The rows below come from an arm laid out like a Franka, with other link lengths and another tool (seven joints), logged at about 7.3 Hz.
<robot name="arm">
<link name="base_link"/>
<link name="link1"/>
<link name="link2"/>
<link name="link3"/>
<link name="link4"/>
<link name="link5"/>
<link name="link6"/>
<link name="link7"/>
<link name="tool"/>
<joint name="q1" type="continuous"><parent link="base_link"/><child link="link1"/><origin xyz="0 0 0.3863" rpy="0 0 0"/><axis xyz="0 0 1"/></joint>
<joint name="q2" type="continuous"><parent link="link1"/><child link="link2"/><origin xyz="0 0 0" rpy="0 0 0"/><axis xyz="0 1 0"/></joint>
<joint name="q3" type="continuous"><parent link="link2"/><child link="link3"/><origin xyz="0 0 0.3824" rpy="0 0 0"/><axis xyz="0 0 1"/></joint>
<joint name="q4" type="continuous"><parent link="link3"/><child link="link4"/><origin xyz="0.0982 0 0" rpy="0 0 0"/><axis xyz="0 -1 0"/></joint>
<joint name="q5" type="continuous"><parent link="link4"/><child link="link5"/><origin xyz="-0.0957 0 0.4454" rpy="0 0 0"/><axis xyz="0 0 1"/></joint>
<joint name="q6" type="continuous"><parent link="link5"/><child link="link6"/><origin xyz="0 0 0" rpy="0 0 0"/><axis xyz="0 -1 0"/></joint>
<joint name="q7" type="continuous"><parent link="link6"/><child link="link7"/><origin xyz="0.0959 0 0" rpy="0 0 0"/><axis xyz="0 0 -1"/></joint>
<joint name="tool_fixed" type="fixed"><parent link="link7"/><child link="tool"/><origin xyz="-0.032 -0.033 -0.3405" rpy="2.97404 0 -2.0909"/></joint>
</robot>
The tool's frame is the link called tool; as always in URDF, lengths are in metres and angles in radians. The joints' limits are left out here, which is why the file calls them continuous.
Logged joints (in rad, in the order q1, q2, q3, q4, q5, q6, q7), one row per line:
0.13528, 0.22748, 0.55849, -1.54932, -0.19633, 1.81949, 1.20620
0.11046, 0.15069, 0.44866, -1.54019, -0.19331, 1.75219, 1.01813
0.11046, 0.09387, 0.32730, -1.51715, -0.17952, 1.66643, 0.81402
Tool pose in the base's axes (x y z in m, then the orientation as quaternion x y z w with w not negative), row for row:
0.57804, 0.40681, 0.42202, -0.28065, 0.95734, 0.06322, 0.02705
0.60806, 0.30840, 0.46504, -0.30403, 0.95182, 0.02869, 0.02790
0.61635, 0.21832, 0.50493, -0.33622, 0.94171, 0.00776, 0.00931
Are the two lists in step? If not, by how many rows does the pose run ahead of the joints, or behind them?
They are in step.
